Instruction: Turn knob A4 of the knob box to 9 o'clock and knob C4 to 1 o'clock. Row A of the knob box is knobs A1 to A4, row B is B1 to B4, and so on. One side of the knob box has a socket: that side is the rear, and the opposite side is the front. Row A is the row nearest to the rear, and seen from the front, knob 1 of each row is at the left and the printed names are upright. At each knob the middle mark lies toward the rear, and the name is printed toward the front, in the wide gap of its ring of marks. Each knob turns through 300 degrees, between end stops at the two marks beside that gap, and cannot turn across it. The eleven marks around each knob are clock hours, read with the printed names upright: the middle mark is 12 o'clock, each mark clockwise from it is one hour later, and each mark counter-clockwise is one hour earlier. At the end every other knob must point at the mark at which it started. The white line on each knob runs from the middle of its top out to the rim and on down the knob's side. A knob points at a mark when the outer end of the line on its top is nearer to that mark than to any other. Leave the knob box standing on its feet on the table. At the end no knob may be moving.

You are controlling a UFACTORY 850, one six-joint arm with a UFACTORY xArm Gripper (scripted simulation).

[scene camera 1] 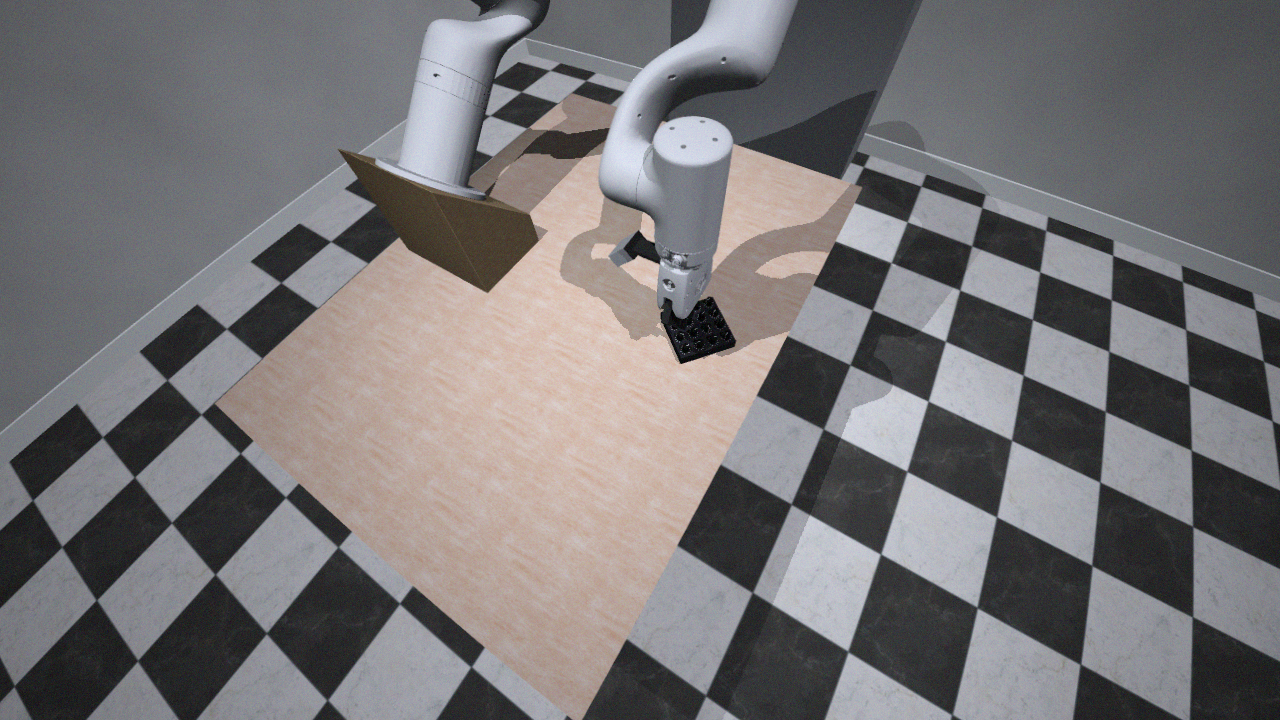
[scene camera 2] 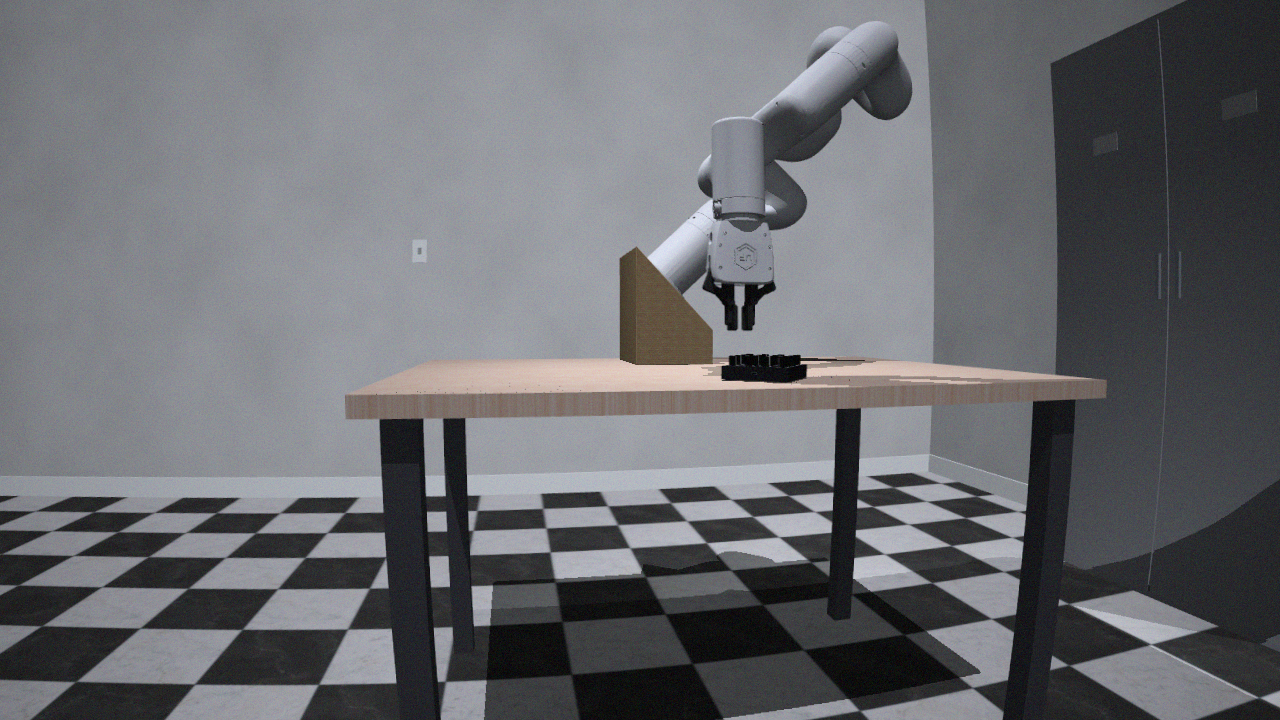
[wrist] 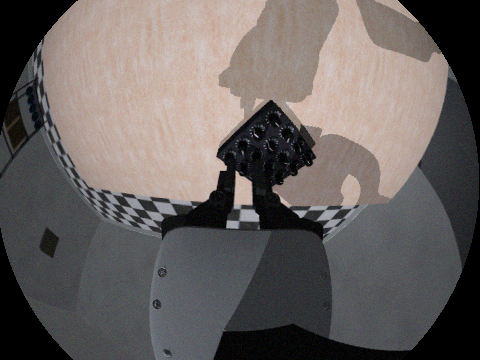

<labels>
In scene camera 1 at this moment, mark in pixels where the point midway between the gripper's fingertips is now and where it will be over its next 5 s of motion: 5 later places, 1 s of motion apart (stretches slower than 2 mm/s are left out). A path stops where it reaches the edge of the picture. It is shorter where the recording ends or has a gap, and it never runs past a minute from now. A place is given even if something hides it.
My gripper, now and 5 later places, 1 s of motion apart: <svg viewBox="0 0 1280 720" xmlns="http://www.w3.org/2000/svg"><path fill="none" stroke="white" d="M680 320L675 307L675 315L675 321L674 324L675 313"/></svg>
</labels>
